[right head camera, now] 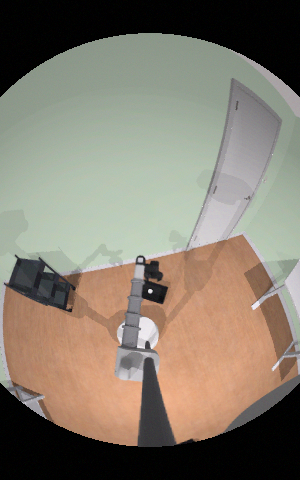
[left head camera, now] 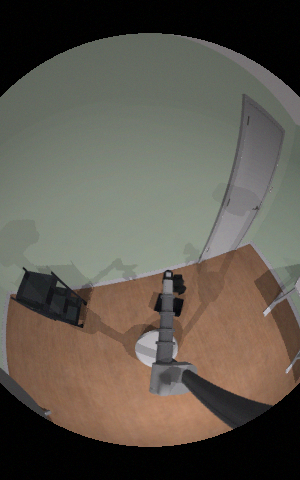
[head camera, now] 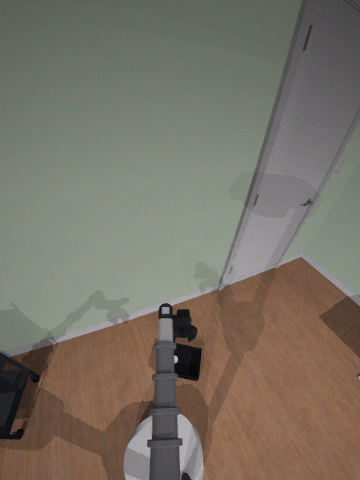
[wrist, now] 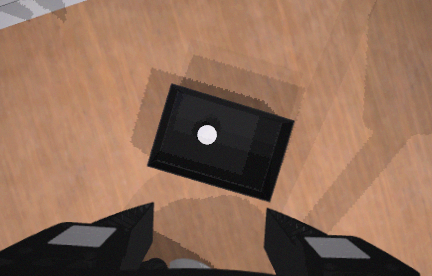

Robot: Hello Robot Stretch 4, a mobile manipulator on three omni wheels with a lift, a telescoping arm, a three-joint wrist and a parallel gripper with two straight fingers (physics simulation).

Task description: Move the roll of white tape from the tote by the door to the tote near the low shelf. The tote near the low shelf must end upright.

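Where they show: gripper, fingertip midpoint: [right head camera: 152,279] [left head camera: 173,293] [head camera: 181,340] [wrist: 209,225]; robot's base at its link origin: [right head camera: 138,333] [left head camera: 155,347].
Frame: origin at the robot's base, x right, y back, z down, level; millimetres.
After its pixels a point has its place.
The black tote by the door [head camera: 191,371] @(y -443, x 198, z 24 mm) [left head camera: 175,307] @(y -491, x 201, z 24 mm) [right head camera: 159,294] @(y -493, x 196, z 24 mm) [wrist: 209,180] @(y -415, x 88, z -33 mm) stands upright on the floor, partly hidden by the arm in the head and left head views. The roll of white tape [head camera: 175,359] @(y -523, x 80, z 1 mm) [right head camera: 150,291] @(y -516, x 85, z 2 mm) [wrist: 207,135] @(y -525, x 76, z 1 mm) lies inside it, left of its middle in the wrist view; it does not show in the left head view. My gripper [wrist: 209,225] @(y -473, x 87, z -520 mm) is open with nothing between its fingers. It hangs above the floor, and the tote shows beyond the fingertips in the wrist view. The tote near the low shelf does not show.
A black cart [left head camera: 36,285] @(y -262, x -1139, z -634 mm) [right head camera: 27,274] @(y -234, x -1108, z -635 mm) stands at the left by the green wall [head camera: 125,175] @(y -916, x -195, z -1229 mm). The grey door [head camera: 280,185] @(y -1277, x 811, z -1085 mm) [left head camera: 252,160] @(y -1275, x 807, z -1479 mm) [right head camera: 245,150] @(y -1296, x 862, z -1462 mm) is at the right. White table legs [left head camera: 274,305] [right head camera: 267,298] stand at the right edge. My white base [left head camera: 145,347] @(y -1, x -102, z -187 mm) is below the arm.
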